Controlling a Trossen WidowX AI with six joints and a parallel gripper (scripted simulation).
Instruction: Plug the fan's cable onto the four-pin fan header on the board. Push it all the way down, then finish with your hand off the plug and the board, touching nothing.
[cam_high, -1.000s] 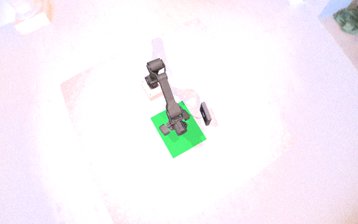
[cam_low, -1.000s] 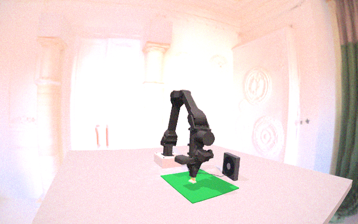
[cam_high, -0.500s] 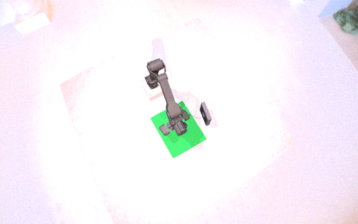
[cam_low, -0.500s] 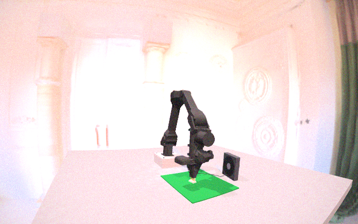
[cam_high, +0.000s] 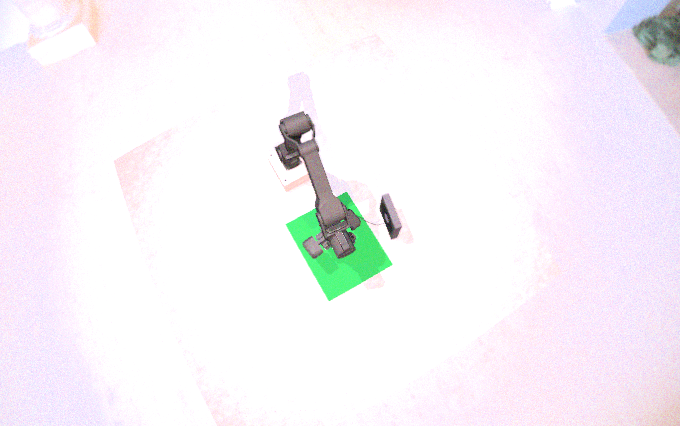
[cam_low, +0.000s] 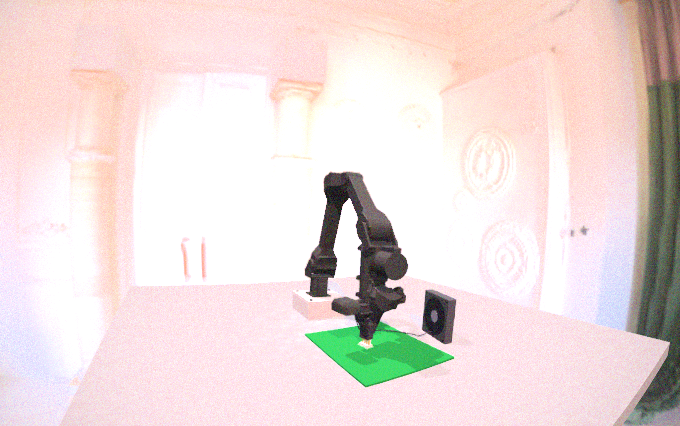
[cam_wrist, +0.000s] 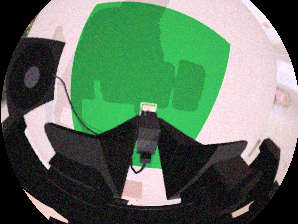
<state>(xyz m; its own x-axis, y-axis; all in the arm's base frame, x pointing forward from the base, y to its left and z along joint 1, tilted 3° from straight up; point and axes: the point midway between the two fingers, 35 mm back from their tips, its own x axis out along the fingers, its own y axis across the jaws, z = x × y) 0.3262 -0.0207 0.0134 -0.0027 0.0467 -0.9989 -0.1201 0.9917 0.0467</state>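
The cream four-pin header is 40 mm below my gripper tip and 10 mm behind it. The rest, counted from my gripper tip: fan cable plug (10 mm behind, 10 mm above); then black fan (190 mm to the left, 30 mm ahead, 20 mm above); then green board (50 mm below, 10 mm to the left, 10 mm ahead).
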